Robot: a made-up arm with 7 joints. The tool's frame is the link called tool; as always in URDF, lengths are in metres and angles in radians. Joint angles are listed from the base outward. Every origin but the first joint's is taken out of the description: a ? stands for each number. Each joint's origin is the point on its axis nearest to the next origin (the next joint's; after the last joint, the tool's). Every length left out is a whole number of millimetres.
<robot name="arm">
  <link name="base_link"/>
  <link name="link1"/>
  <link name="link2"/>
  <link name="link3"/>
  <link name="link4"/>
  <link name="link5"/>
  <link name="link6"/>
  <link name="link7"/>
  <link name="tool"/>
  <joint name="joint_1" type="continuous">
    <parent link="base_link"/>
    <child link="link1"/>
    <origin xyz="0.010 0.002 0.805"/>
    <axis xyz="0 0 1"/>
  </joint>
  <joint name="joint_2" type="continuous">
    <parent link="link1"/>
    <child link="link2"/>
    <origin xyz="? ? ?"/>
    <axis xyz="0 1 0"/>
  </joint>
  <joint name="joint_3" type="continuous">
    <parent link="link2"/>
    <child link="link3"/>
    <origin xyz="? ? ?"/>
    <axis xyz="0 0 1"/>
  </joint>
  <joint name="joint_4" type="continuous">
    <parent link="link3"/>
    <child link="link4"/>
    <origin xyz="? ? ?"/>
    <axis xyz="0 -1 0"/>
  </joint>
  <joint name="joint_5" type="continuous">
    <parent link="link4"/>
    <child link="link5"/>
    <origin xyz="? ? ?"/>
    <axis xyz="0 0 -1"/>
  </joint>
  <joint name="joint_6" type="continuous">
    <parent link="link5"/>
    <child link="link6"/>
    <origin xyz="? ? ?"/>
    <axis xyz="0 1 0"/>
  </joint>
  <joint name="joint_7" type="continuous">
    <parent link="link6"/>
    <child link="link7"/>
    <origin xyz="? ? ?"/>
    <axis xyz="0 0 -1"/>
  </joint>
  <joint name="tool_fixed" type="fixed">
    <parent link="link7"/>
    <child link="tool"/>
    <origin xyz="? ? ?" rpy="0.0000 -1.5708 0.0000"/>
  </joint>
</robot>
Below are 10 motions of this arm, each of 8 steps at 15 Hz.
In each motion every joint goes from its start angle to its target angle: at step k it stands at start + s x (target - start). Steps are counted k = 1, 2, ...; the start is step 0. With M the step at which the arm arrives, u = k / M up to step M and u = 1 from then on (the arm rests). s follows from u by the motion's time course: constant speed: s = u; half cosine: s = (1 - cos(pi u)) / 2; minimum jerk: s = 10 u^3 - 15 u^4 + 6 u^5.
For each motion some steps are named. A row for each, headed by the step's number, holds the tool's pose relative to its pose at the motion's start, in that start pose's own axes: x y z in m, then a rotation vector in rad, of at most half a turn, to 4 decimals.
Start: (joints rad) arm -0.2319 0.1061 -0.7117 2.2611 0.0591 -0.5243 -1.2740
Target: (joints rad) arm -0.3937 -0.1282 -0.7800 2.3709 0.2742 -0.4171 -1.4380
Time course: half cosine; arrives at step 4
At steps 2, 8:
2: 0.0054 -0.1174 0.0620 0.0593 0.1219 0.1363
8: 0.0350 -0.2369 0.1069 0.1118 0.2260 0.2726

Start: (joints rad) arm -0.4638 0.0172 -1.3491 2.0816 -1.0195 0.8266 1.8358
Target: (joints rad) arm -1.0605 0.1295 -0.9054 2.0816 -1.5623 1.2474 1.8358
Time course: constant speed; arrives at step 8
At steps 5, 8:
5: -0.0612 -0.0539 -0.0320 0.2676 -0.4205 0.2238
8: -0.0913 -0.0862 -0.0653 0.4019 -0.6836 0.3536

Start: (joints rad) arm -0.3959 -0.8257 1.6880 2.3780 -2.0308 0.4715 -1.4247
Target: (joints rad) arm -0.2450 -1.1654 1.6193 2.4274 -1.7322 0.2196 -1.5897
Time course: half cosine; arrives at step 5
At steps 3, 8:
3: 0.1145 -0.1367 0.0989 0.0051 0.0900 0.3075
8: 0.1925 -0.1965 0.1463 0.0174 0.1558 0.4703

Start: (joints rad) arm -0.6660 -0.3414 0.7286 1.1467 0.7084 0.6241 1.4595
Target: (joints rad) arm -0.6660 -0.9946 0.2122 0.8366 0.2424 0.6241 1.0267
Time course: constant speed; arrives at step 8
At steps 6, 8:
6: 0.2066 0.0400 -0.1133 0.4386 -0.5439 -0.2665
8: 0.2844 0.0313 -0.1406 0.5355 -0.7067 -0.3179

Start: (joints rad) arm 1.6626 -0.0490 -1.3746 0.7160 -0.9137 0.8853 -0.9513
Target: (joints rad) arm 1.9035 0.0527 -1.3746 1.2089 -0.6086 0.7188 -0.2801
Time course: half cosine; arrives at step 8
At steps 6, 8:
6: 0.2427 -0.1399 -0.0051 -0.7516 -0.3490 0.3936
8: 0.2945 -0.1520 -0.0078 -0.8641 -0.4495 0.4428

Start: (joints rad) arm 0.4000 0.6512 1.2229 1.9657 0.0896 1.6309 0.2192
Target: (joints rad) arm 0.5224 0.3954 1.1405 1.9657 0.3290 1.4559 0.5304
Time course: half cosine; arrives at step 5
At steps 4, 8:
4: 0.0096 0.1312 0.0219 -0.1663 -0.1560 -0.0688
8: 0.0108 0.1450 0.0260 -0.1826 -0.1711 -0.0806

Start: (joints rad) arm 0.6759 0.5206 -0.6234 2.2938 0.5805 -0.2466 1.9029
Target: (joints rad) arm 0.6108 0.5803 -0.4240 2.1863 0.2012 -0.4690 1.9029
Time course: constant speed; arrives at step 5
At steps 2, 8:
2: 0.0027 -0.0439 0.0024 0.1097 0.0384 0.0074
8: 0.0157 -0.1138 0.0087 0.2569 0.1334 0.0309

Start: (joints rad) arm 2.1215 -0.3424 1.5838 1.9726 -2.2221 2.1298 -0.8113
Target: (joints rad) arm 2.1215 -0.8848 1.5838 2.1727 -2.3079 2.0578 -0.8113
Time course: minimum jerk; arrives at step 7
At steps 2, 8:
2: 0.0196 -0.0217 0.0414 -0.0796 0.0234 0.0477
8: 0.1763 -0.0649 0.3054 -0.5518 0.1360 0.3363

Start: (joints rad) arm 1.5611 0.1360 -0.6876 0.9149 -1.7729 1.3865 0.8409
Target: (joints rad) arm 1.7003 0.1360 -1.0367 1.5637 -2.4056 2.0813 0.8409
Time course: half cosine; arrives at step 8
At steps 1, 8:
1: -0.0103 -0.0171 -0.0058 -0.0195 0.0082 0.0442
8: -0.1081 -0.5166 0.0447 -0.5888 0.4208 1.2020

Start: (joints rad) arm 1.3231 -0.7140 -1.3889 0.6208 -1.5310 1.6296 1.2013
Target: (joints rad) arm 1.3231 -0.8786 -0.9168 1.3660 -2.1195 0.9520 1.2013
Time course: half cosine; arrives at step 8
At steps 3, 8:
3: 0.1103 -0.0621 -0.1514 -0.2385 -0.3687 -0.2103
8: 0.3652 -0.3806 -0.2869 -0.7141 -1.1893 -0.4833

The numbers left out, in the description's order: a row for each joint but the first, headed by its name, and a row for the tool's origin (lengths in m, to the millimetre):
joint_2: 0.021 0.002 0.000
joint_3: -0.018 0.000 0.203
joint_4: 0.017 0.009 0.000
joint_5: 0.104 0.000 -0.417
joint_6: -0.012 0.017 0.000
joint_7: 0.120 0.000 -0.149
tool: -0.015 0.021 0.000

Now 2 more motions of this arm.
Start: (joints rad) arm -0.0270 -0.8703 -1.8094 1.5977 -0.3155 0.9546 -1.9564
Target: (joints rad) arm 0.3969 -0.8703 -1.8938 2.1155 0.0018 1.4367 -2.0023
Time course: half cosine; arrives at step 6
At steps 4, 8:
4: 0.0374 -0.0667 -0.0860 0.0563 -0.2877 -0.0722
8: 0.0552 -0.0836 -0.1238 0.1024 -0.3957 -0.0926

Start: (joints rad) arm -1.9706 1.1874 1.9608 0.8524 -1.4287 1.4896 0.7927
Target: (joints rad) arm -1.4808 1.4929 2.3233 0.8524 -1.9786 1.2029 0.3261
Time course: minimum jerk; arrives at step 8
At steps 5, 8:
5: 0.2347 0.1053 -0.0093 0.5447 -0.7813 -0.1666
8: 0.3250 0.1121 0.0093 0.6701 -1.0856 -0.1905

